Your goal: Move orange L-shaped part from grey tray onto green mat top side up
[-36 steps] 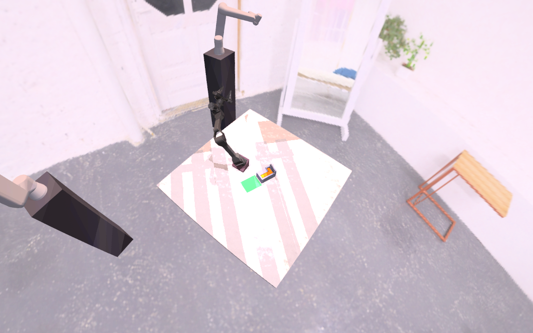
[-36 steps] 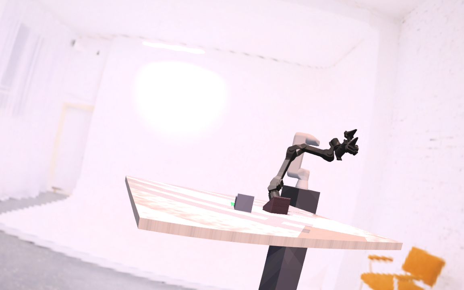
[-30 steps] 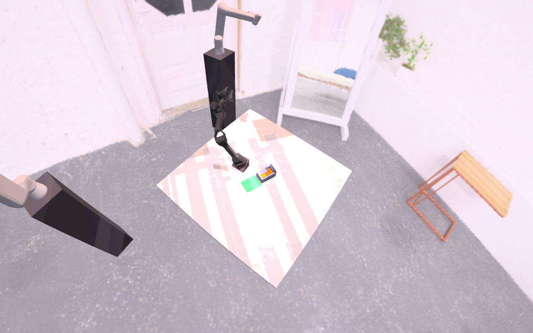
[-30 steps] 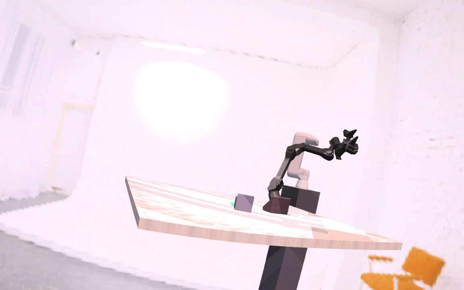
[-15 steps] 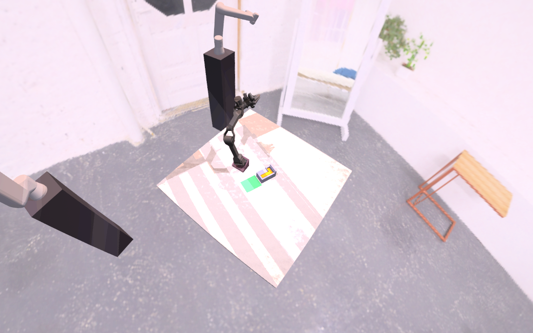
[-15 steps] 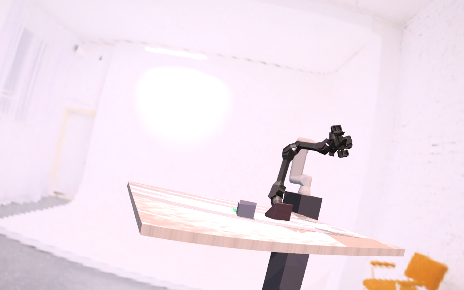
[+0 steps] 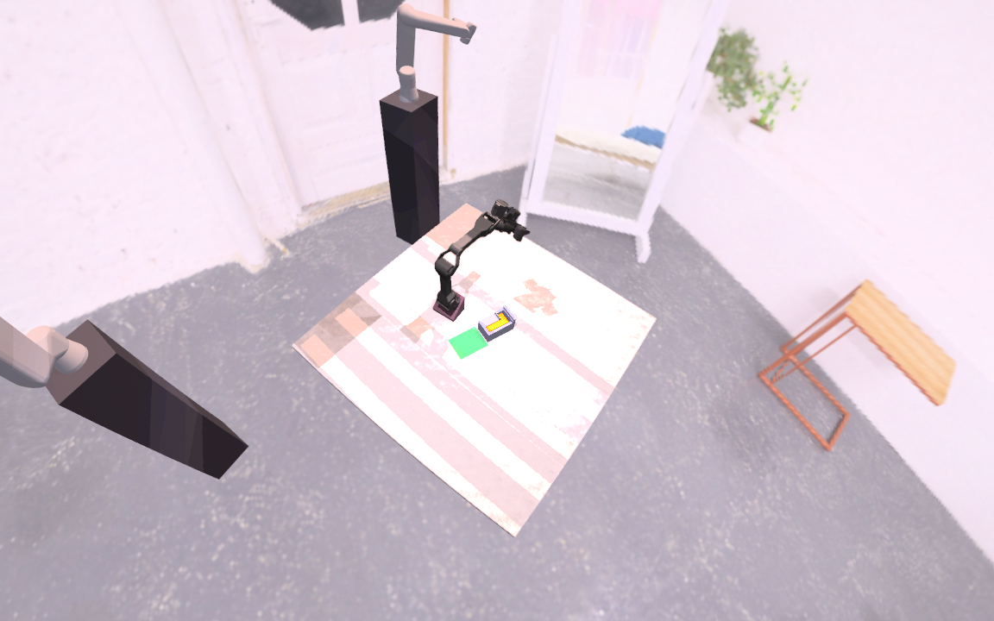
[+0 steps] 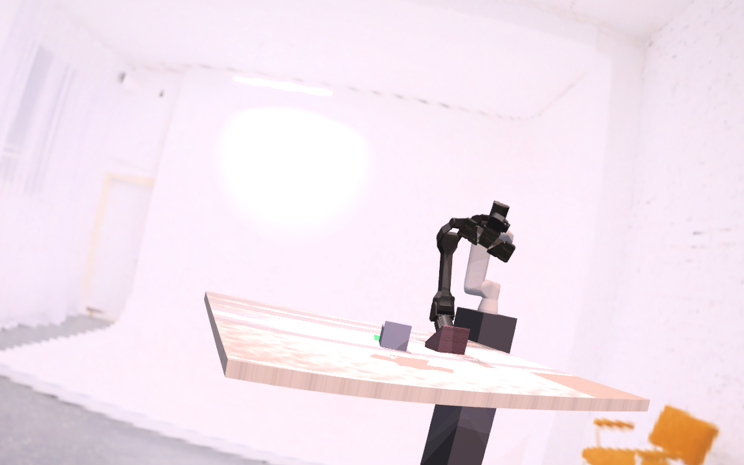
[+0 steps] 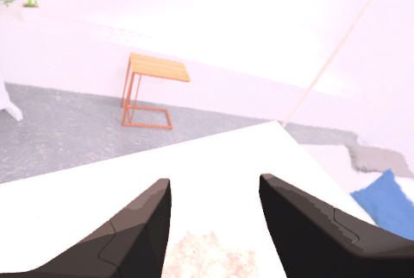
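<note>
Now: the orange L-shaped part 6 cm ahead of my gripper tip, 30 cm to the right of it and 33 cm below it. From my gripper tip the other things lie so: green mat: 1 cm behind, 45 cm to the right, 39 cm below.
</note>
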